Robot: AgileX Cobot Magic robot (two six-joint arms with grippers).
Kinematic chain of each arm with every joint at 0, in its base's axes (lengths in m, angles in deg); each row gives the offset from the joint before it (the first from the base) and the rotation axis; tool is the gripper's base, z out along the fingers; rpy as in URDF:
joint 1: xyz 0 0 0.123 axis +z
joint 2: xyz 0 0 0 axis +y
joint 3: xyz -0.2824 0 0.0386 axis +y
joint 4: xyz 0.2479 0 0.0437 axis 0.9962 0 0.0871
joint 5: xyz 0 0 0 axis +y
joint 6: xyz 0.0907 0 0.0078 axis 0.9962 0 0.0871
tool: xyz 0 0 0 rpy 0 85 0
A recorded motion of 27 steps. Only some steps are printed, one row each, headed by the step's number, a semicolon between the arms.
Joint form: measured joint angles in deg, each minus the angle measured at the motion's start. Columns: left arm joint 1, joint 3, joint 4, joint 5, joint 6, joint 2; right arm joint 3, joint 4, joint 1, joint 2, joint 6, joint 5.
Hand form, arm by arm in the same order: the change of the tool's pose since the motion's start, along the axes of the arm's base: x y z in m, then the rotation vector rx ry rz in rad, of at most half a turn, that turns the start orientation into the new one. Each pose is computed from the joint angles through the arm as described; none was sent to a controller.
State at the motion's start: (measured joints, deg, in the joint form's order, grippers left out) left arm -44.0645 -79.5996 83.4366 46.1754 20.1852 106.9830; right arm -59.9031 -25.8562 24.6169 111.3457 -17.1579 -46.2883
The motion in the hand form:
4: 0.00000 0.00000 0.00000 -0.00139 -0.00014 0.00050; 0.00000 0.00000 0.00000 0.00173 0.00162 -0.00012
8: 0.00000 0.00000 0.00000 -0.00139 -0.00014 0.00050; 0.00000 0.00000 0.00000 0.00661 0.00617 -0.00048
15: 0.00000 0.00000 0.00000 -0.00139 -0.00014 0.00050; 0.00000 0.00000 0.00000 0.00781 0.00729 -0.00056
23: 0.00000 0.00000 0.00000 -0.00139 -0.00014 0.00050; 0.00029 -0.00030 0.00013 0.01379 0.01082 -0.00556
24: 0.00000 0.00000 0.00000 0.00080 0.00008 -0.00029; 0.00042 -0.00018 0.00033 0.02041 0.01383 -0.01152
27: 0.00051 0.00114 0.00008 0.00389 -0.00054 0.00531; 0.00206 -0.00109 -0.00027 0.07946 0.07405 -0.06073
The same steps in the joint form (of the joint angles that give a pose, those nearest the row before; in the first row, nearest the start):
4: 0.00 0.00 0.00 0.00 -0.09 0.00; 0.00 0.00 0.00 0.00 0.14 0.00
8: 0.00 0.00 0.00 0.00 -0.09 0.00; 0.00 0.00 0.00 0.00 0.52 0.00
15: 0.00 0.00 0.00 0.00 -0.09 0.00; 0.00 0.00 0.00 0.00 0.61 0.00
23: 0.00 0.00 0.00 0.00 -0.09 0.00; 0.00 0.39 0.00 0.00 0.75 0.00
24: 0.00 0.00 0.00 0.00 0.05 0.00; 0.00 0.99 0.10 0.00 0.75 0.00
27: 0.12 0.00 0.00 0.25 0.14 0.00; 0.00 4.84 0.51 0.00 3.04 1.16

